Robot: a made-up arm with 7 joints.
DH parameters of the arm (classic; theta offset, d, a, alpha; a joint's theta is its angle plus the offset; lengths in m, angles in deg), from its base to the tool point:
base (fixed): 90 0.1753 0 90
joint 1: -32.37 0 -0.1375 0
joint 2: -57.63 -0.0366 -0.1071 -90
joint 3: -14.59 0 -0.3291 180
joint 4: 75.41 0.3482 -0.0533 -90
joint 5: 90 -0.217 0.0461 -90
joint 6: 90 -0.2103 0.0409 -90
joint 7: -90 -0.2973 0.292 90
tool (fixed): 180 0.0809 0 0
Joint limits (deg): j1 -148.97..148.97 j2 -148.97..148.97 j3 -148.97..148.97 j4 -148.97..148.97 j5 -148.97..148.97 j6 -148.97..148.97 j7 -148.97..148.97
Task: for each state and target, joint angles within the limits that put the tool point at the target. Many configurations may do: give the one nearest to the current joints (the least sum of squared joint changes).
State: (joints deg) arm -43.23 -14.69 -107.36 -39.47 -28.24 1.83 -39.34
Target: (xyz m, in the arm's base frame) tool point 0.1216 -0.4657 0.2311
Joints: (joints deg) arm -41.58 -30.35 -135.20 -57.28 8.16 36.59 1.82
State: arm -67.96 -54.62 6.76 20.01 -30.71 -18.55 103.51
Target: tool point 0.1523 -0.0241 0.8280
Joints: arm -61.54 -50.87 20.42 3.28 -62.30 7.43 120.13
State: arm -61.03 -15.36 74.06 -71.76 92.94 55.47 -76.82
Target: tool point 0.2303 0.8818 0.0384
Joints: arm -78.01 -32.39 64.68 -64.89 82.93 59.66 -83.37
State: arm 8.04 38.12 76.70 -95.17 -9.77 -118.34 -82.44
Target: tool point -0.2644 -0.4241 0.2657
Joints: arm -5.58 37.56 47.99 -92.37 42.23 -130.16 -120.40
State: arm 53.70 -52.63 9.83 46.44 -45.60 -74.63 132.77
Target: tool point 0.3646 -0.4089 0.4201
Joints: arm 73.02 -40.76 8.83 22.38 -31.37 -64.91 116.47
